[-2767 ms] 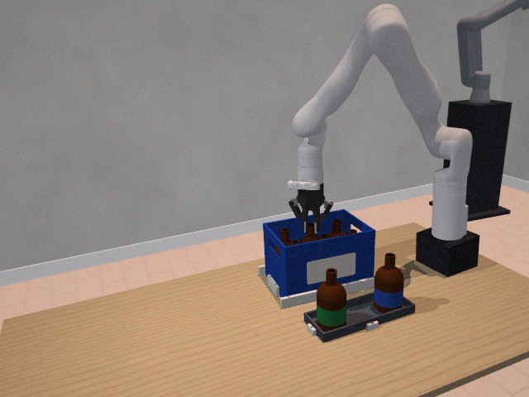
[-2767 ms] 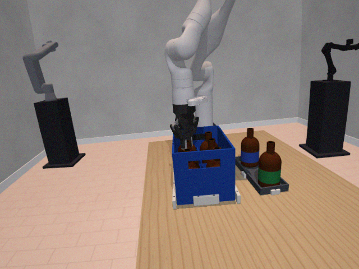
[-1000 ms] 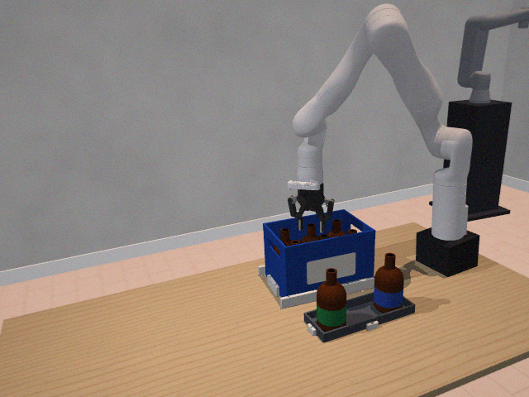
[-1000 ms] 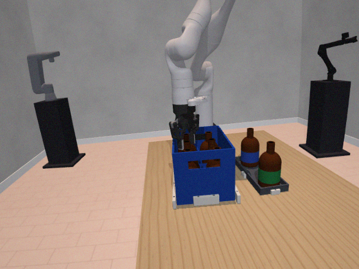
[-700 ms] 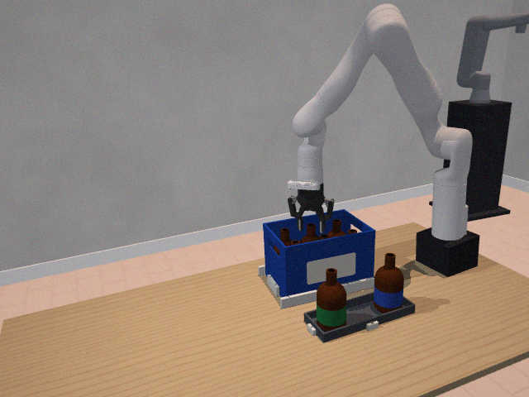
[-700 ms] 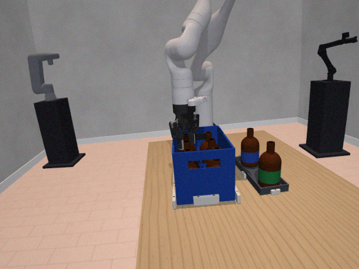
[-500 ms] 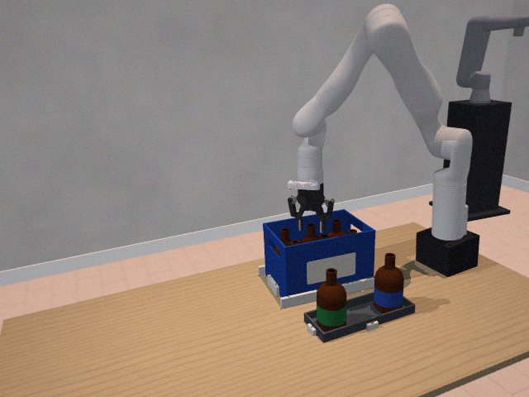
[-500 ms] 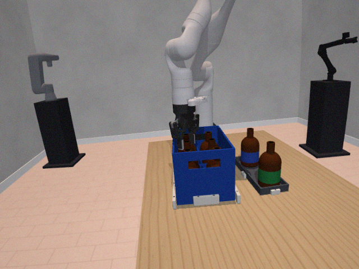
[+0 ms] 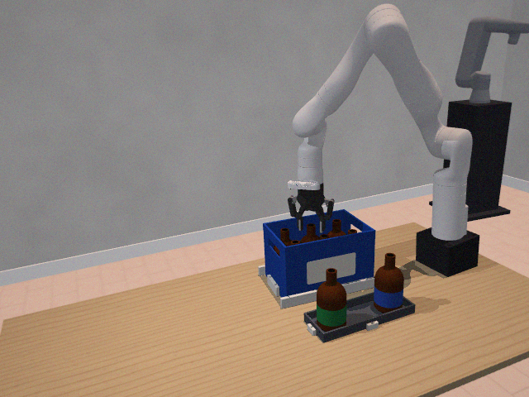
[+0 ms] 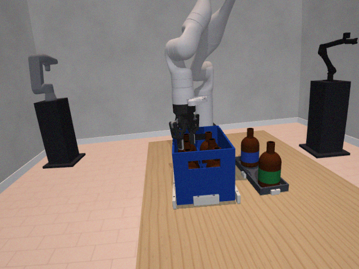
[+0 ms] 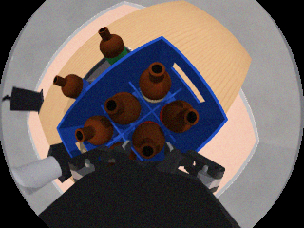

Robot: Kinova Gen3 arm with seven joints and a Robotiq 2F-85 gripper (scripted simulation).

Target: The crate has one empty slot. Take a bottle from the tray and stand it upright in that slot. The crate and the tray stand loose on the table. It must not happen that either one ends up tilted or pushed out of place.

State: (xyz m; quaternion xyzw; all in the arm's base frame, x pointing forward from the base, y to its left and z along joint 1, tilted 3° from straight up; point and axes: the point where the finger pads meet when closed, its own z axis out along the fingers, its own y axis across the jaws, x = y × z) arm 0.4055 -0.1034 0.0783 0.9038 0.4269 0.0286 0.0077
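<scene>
My gripper is now 7 cm above the red-banded bottle. Round my hand: dark tray 26 cm to the left, 15 cm below, 2 cm behind; blue crate 7 cm below, 4 cm to the left.
</scene>
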